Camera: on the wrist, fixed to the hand. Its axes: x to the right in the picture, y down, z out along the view.
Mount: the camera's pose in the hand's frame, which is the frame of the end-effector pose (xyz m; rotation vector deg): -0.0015 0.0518 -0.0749 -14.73 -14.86 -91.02
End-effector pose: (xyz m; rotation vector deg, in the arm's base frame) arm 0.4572 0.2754 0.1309 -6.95 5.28 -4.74
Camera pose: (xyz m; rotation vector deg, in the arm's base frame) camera 0.4524 0.3180 0.0505 -25.14 -15.87 -93.97
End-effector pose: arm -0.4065 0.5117 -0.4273 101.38 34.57 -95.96
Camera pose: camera -0.3173 0.5283 -0.4191 -31.31 -111.12 117.41
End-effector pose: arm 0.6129 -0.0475 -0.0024 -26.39 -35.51 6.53
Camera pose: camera 0.6571 -0.0302 -0.0801 -5.21 -63.40 -82.77
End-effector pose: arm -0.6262 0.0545 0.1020 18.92 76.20 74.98
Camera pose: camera -0.7131 0.0349 0.1212 -36.92 42.89 2.34
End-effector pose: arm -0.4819 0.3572 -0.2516 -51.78 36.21 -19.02
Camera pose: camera -0.5302 0.3416 -0.3272 -87.78 -25.11 -87.68
